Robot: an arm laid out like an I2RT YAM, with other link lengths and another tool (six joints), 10 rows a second.
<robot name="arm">
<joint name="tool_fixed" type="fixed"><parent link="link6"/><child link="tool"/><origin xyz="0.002 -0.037 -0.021" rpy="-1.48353 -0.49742 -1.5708"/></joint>
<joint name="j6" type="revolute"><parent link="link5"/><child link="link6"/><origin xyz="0.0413 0 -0.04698"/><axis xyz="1 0 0"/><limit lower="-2.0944" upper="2.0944"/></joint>
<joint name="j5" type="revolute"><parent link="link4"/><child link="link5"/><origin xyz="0.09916 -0.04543 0.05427"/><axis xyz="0 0 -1"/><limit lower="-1.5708" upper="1.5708"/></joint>
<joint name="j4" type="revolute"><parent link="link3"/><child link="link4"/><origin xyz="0.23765 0.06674 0.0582"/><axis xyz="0 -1 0"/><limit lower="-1.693" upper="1.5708"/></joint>
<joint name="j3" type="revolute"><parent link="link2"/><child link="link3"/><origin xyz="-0.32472 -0.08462 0"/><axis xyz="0 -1 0"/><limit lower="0" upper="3.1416"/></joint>
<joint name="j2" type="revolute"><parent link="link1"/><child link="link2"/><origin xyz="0.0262 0.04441 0.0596"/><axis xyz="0 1 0"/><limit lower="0" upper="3.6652"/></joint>
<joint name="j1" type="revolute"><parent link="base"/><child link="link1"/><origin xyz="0 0 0.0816"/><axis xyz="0 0 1"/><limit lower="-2.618" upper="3.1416"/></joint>
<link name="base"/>
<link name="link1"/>
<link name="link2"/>
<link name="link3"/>
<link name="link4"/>
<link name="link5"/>
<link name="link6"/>
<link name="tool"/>
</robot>
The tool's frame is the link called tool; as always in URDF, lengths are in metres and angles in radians.
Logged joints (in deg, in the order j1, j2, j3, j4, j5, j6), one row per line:
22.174, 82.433, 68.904, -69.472, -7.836, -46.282
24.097, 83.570, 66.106, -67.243, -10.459, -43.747
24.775, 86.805, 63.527, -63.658, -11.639, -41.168
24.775, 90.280, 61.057, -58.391, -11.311, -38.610
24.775, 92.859, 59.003, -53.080, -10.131, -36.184
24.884, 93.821, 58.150, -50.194, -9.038, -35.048
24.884, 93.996, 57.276, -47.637, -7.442, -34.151
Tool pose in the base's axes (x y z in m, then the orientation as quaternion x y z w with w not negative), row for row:
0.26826, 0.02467, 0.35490, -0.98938, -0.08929, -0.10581, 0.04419
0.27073, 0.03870, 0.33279, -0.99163, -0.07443, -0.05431, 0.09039
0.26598, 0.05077, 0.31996, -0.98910, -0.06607, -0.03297, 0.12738
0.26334, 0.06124, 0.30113, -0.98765, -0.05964, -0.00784, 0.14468
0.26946, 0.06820, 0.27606, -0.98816, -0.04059, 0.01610, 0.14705
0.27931, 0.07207, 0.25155, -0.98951, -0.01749, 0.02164, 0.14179
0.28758, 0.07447, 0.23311, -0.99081, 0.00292, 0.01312, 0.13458
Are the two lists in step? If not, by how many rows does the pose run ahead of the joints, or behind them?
The pose runs 2 rows behind the joints: the pose in row i belongs to the joints in row i - 2.
